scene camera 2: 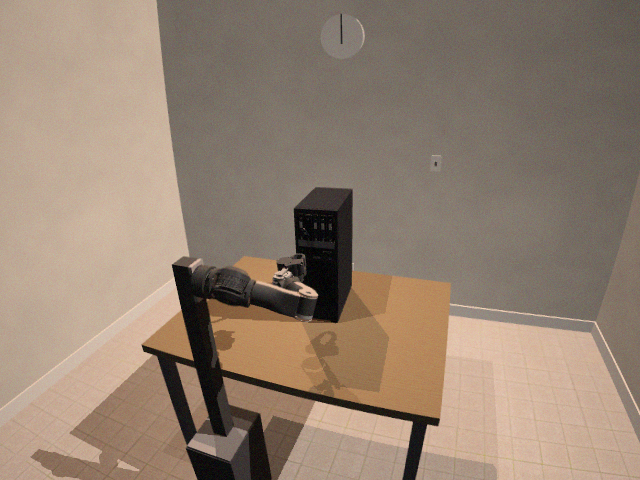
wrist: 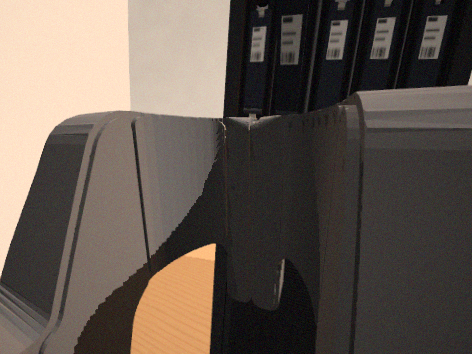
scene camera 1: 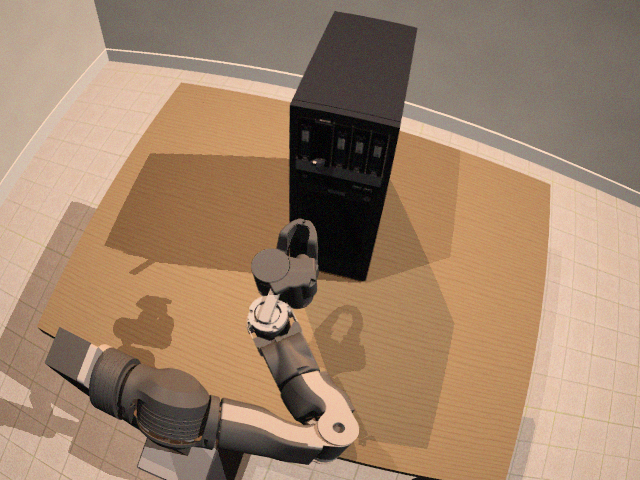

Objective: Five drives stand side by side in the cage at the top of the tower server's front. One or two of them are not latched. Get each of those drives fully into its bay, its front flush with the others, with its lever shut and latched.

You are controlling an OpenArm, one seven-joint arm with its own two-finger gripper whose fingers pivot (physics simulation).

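The black tower server (scene camera 1: 351, 67) (scene camera 2: 344, 248) stands on the table, its cage of five drives at the top front. In the wrist view, the second drive from the left (wrist: 291, 40) has a dimmer label and no bright catch above it. Its lever (scene camera 1: 317, 162) (scene camera 2: 305, 233) stands out low from the front, swung open; whether its body is flush is unclear. The first (scene camera 1: 305, 136) (wrist: 258, 44), third (scene camera 1: 341, 143) (wrist: 337, 40), fourth (scene camera 1: 358, 147) (wrist: 383, 38) and fifth (scene camera 1: 377, 151) (wrist: 433, 37) look upright with levers shut. My gripper (scene camera 1: 303, 222) (scene camera 2: 300, 256) (wrist: 262, 208) is shut and empty, before the tower's left side, below the cage.
The wooden table (scene camera 1: 491, 258) (scene camera 2: 413, 330) carries the tower. The grey ledge (scene camera 1: 338, 174) (scene camera 2: 316, 243) runs under the cage. My arm (scene camera 1: 268, 423) (scene camera 2: 273, 299) reaches over the table's front left from its post (scene camera 2: 199, 330). The wall is behind the tower.
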